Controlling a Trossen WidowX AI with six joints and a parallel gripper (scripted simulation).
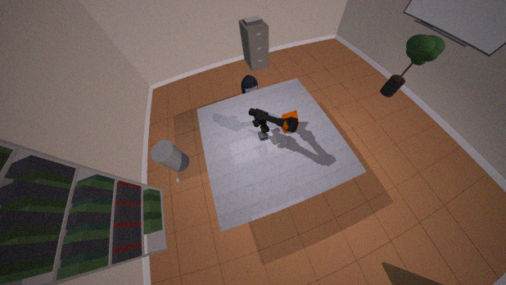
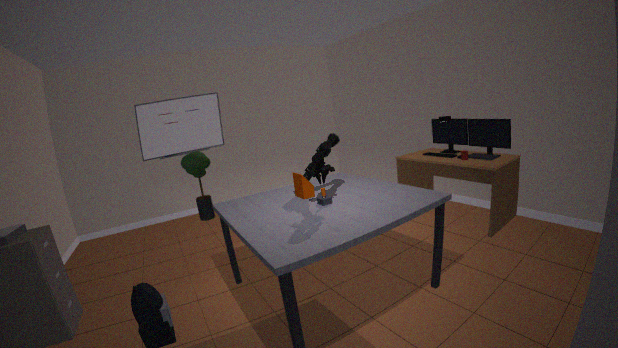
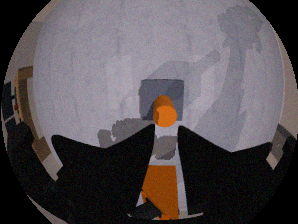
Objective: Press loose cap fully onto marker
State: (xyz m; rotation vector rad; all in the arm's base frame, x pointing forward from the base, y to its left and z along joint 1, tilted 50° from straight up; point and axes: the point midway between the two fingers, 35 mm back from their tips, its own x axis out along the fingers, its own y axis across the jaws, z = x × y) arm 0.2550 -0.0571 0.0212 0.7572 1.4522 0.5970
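My gripper tip is now 5 cm above the orange marker cap. Also, from my gripper tip: holder block (12 cm below).
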